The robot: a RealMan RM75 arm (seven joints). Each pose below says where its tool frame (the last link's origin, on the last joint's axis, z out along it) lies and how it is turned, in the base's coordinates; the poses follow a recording.
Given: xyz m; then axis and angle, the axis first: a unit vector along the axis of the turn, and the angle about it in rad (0 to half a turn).
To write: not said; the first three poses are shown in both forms.
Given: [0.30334, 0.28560, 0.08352, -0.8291, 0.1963, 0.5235, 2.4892]
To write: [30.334, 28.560, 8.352, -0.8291, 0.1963, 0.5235, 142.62]
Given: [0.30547, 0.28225, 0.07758, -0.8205, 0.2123, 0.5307, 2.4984]
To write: [30.547, 28.225, 7.758, -0.8205, 0.2123, 0.5307, 143.15]
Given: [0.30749, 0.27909, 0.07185, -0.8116, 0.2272, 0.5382, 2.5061]
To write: [30.749, 27.909, 7.185, -0.8116, 0.2272, 0.5382, 143.59]
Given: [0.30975, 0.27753, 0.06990, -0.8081, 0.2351, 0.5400, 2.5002]
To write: [30.975, 27.753, 6.990, -0.8081, 0.2351, 0.5400, 143.25]
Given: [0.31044, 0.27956, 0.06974, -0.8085, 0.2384, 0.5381, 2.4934]
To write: [31.044, 27.956, 6.974, -0.8085, 0.2384, 0.5381, 142.86]
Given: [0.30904, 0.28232, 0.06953, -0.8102, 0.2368, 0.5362, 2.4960]
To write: [30.904, 28.232, 6.953, -0.8102, 0.2368, 0.5362, 143.01]
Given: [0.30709, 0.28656, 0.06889, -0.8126, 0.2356, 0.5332, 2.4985]
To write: [30.709, 28.656, 6.889, -0.8125, 0.2356, 0.5332, 143.15]
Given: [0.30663, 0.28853, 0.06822, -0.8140, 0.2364, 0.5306, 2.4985]
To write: [30.663, 28.853, 6.822, -0.8140, 0.2364, 0.5306, 143.15]
